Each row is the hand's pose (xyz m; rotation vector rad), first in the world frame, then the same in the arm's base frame.
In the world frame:
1: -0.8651 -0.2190 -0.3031 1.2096 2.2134 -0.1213
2: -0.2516 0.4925 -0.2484 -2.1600 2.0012 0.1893
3: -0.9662 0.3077 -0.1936 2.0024 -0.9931 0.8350
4: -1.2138 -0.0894 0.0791 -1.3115 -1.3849 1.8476
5: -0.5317 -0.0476 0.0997 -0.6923 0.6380 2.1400
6: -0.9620 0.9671 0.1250 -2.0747 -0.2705 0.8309
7: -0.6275 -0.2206 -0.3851 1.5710 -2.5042 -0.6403
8: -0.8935 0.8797 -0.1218 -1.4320 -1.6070 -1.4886
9: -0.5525 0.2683 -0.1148 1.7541 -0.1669 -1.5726
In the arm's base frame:
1: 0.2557 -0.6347 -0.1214 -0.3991 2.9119 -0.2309
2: -0.2075 0.1611 -0.3158 2.6039 -0.4765 -0.6123
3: -0.2211 -0.4614 0.0843 2.3204 0.6537 0.7867
4: 0.1539 -0.6936 0.3988 -0.1314 1.5647 -2.5002
5: 0.3114 -0.1192 0.0630 0.4782 -0.6600 -2.5278
6: -0.7276 -0.0580 0.4264 -1.6517 -1.1523 2.1397
7: 0.2988 -0.4808 -0.3155 1.9913 -0.9507 -0.4577
8: -0.7021 -0.1475 0.1723 -0.6186 -1.7304 -0.2212
9: -0.0467 -0.1087 -0.0708 0.8390 0.7821 -1.0003

